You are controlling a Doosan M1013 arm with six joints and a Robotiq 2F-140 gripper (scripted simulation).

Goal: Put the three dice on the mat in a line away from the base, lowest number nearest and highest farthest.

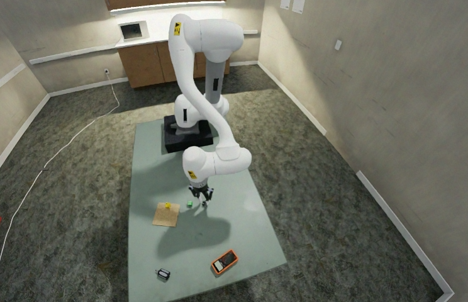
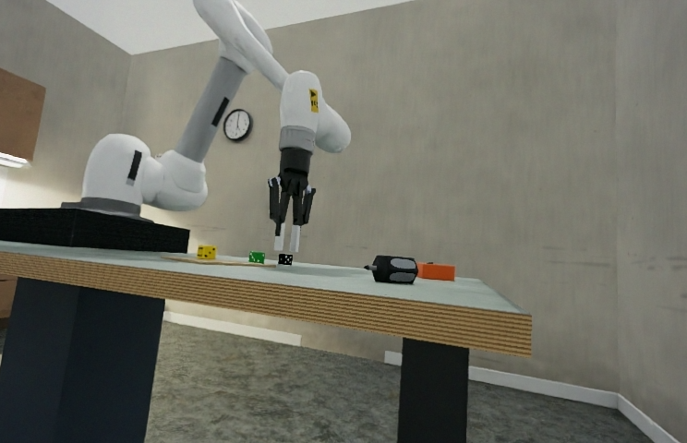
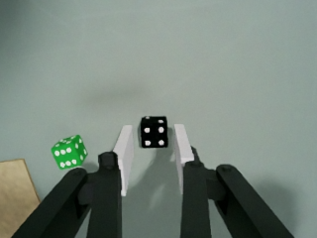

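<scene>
Now: hand 5 cm above the black die. From my hand the other things lie so: yellow die 22 cm to the right, 5 cm below, 1 cm behind; then green die 9 cm to the right, 5 cm below, 1 cm behind; then tan mat 23 cm to the right, 6 cm below, 4 cm ahead.
</scene>
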